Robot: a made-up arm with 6 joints.
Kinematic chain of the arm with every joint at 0, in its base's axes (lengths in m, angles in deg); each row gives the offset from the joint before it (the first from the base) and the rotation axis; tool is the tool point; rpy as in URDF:
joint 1: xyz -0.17 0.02 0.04 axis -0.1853 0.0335 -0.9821
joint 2: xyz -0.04 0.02 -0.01 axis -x
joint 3: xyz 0 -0.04 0.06 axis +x
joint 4: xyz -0.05 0 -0.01 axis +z
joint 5: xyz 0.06 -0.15 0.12 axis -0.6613 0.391 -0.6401
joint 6: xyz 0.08 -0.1 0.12 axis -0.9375 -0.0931 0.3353
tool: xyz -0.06 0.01 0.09 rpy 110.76 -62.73 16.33
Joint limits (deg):
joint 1: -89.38..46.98
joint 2: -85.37..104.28
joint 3: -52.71..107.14
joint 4: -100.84..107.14
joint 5: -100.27..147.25
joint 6: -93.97..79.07
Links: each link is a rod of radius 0.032 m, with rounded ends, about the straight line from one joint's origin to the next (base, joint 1, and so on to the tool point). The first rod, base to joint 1, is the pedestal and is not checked.
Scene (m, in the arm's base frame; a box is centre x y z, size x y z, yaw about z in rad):
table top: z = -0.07
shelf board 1: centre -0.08 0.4 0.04 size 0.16 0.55 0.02 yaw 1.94
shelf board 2: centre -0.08 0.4 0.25 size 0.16 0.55 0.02 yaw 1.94
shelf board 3: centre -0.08 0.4 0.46 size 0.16 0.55 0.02 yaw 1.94
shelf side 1: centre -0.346 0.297 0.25 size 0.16 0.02 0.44 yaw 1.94
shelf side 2: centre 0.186 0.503 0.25 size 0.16 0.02 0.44 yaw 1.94
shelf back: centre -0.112 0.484 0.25 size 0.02 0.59 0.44 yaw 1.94
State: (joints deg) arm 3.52 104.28 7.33 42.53 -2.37 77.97
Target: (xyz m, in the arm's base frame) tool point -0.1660 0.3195 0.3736
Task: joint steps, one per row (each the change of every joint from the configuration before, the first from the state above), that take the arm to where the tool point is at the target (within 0.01 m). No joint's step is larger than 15 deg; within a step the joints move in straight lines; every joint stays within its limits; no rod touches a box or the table.
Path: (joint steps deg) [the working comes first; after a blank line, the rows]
Joints at the target: 2.36 86.43 9.61 4.49 -20.92 34.35
Straight joint move there: touches shelf board 2.

1: 3.27 0.00 4.37 4.00 -13.04 -1.11
2: 3.27 0.00 4.37 4.00 -13.04 -1.12
3: 3.27 0.00 4.37 3.99 -13.04 -1.11
4: 3.27 0.00 4.37 4.00 -13.04 -1.11
5: 3.27 0.00 4.37 4.00 -13.04 -1.12
6: -4.38 -4.46 -4.89 -14.51 11.66 -9.51
7: -4.38 -4.46 -4.90 -14.51 11.66 -9.51
8: -4.38 -4.47 -4.89 -14.51 11.67 -9.52
9: -4.37 -4.46 -4.89 -14.50 11.66 -9.51

